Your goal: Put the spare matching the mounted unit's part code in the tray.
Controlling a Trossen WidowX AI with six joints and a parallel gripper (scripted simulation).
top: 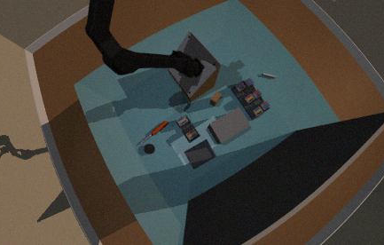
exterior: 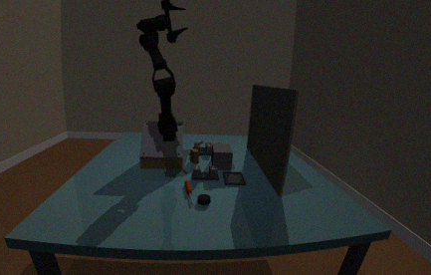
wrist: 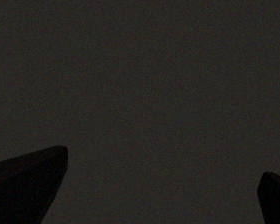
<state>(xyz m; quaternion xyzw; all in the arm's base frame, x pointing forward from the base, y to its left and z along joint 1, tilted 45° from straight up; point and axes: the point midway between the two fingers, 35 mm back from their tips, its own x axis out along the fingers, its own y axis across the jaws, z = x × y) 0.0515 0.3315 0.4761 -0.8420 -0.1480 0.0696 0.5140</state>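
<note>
My gripper tip is now 70 cm above the spare unit, 26 cm short of it and 24 cm to the right of it. Round my gripper tip: tall dark panel 51 cm below, 45 cm ahead, 4 cm to the left; then brown cardboard box 70 cm below, 11 cm to the left, 8 cm ahead; then dark-rimmed tray 73 cm below, 25 cm ahead, 12 cm to the right.
</note>
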